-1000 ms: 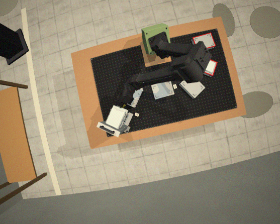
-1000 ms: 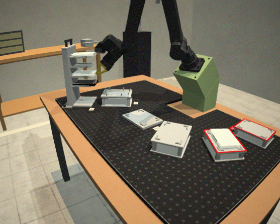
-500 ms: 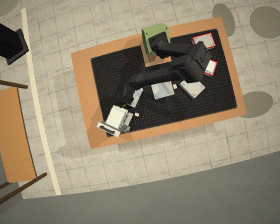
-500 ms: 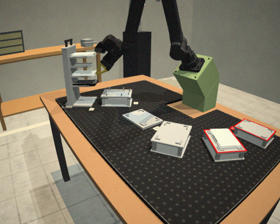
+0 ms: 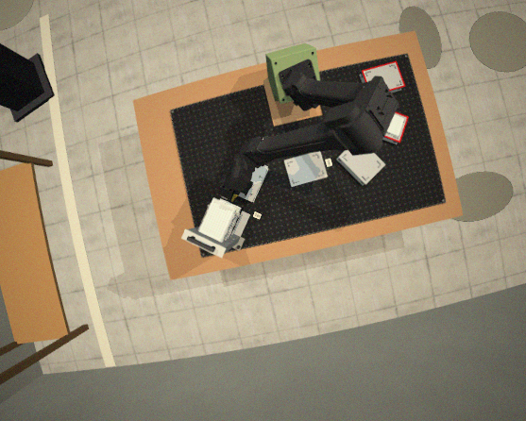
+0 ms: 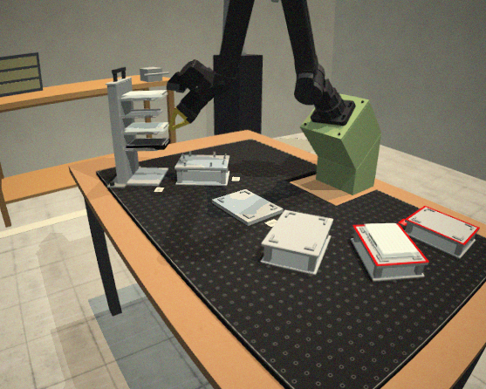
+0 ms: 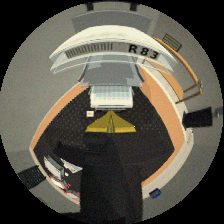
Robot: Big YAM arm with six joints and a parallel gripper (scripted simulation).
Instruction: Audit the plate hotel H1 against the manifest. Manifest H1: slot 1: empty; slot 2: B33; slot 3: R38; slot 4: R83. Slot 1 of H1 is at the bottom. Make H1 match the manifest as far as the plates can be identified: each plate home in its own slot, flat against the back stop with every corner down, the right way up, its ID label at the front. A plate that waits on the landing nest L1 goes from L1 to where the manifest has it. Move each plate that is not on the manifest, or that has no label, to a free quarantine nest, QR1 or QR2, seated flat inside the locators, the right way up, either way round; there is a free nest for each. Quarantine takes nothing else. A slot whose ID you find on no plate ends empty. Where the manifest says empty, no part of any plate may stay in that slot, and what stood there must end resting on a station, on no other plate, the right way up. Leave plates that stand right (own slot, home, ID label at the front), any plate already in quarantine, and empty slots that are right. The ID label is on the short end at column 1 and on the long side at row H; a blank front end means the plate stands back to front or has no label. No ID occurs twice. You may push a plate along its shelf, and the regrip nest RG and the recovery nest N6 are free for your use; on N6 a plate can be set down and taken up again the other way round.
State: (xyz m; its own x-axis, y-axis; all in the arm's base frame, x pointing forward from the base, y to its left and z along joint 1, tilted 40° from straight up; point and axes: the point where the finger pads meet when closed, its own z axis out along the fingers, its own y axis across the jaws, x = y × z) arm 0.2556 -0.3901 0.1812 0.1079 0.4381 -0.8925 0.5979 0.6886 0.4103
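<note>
My gripper is now 50 mm short of the dark plate, 60 mm to the left of it and 50 mm above it. Round my hand: flat nest: 10 mm ahead, 320 mm to the left, 170 mm below; plate hotel H1: 100 mm ahead, 130 mm to the right, 10 mm below; N6 tag: 30 mm ahead, 420 mm to the left, 170 mm below.
</note>
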